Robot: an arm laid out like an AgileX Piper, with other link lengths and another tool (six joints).
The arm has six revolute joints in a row. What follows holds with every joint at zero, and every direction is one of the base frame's.
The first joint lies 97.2 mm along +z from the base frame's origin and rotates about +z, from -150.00 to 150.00 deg.
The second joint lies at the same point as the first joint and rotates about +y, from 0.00 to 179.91 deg.
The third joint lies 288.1 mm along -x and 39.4 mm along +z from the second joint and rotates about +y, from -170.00 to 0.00 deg.
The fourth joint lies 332.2 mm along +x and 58.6 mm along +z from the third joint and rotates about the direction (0.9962, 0, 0.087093), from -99.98 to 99.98 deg.
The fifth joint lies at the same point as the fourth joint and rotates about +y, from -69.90 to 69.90 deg.
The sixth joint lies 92.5 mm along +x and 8.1 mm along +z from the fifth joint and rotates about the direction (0.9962, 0, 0.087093), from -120.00 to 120.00 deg.
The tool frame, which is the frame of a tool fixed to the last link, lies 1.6 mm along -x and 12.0 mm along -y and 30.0 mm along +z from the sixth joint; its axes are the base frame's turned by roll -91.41, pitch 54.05 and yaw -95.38 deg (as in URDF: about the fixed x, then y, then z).
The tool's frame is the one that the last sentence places.
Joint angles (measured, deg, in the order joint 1, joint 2, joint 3, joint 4, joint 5, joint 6), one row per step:
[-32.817, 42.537, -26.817, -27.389, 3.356, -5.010]
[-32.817, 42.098, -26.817, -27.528, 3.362, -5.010]
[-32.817, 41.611, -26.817, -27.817, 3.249, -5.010]
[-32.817, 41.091, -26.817, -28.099, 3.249, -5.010]
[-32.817, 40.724, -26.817, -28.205, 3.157, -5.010]
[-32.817, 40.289, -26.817, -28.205, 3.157, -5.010]
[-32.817, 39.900, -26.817, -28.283, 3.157, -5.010]
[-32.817, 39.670, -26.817, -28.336, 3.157, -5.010]
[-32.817, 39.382, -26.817, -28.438, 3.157, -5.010]
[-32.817, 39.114, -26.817, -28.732, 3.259, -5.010]
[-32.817, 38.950, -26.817, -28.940, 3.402, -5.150]
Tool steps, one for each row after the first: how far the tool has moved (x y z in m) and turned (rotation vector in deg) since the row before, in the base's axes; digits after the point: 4 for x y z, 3 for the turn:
[-0.0013, 0.0009, 0.0019, -0.350, -0.290, 0.023]
[-0.0013, 0.0011, 0.0023, -0.550, -0.344, 0.102]
[-0.0015, 0.0011, 0.0022, -0.516, -0.286, 0.047]
[-0.0011, 0.0008, 0.0017, -0.325, -0.324, 0.060]
[-0.0013, 0.0009, 0.0018, -0.236, -0.366, 0.000]
[-0.0012, 0.0008, 0.0016, -0.276, -0.285, 0.011]
[-0.0007, 0.0005, 0.0010, -0.169, -0.165, 0.007]
[-0.0009, 0.0006, 0.0012, -0.241, -0.187, 0.014]
[-0.0008, 0.0006, 0.0009, -0.347, 0.011, -0.010]
[-0.0005, 0.0004, 0.0004, -0.315, 0.162, -0.018]

